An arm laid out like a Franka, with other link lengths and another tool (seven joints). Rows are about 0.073 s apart.
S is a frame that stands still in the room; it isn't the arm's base.
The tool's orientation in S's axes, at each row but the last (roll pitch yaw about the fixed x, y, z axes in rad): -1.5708 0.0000 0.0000; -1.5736 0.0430 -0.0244; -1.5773 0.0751 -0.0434; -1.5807 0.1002 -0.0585; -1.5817 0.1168 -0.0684; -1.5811 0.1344 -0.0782
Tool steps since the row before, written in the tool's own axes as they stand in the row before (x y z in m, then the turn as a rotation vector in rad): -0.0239 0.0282 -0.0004 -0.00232 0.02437 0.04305; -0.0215 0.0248 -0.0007 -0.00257 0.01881 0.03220; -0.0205 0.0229 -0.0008 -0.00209 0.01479 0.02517; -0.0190 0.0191 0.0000 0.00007 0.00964 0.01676; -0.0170 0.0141 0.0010 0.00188 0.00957 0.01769; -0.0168 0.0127 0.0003 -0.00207 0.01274 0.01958
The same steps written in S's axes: -0.0239 -0.0004 -0.0282 -0.00232 0.04305 -0.02437; -0.0226 -0.0002 -0.0239 -0.00259 0.03222 -0.01877; -0.0222 0.0000 -0.0213 -0.00212 0.02519 -0.01475; -0.0208 0.0010 -0.0171 0.00006 0.01669 -0.00976; -0.0184 0.0021 -0.0120 0.00193 0.01749 -0.00991; -0.0183 0.0016 -0.0103 -0.00225 0.01968 -0.01255
